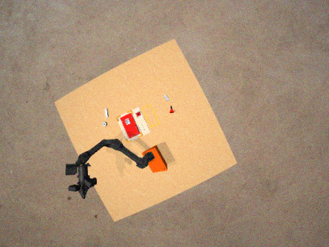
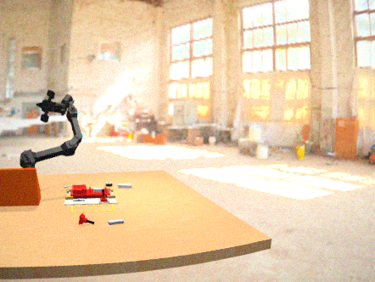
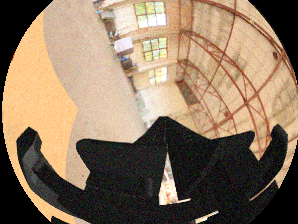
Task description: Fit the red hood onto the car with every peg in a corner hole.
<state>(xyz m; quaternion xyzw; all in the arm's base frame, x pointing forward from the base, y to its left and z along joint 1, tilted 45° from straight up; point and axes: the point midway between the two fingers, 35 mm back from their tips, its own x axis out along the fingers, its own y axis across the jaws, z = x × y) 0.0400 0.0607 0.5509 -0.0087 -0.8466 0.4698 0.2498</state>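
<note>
Now: the red hood 230 mm ahead of my gripper tip, 400 mm to the right of it and 420 mm below it. Also, from my gripper tip: jig: 290 mm ahead, 410 mm to the right, 450 mm below; white bar: 500 mm ahead, 270 mm to the right, 450 mm below; grey engine block: 330 mm ahead, 400 mm to the right, 440 mm below.
</note>
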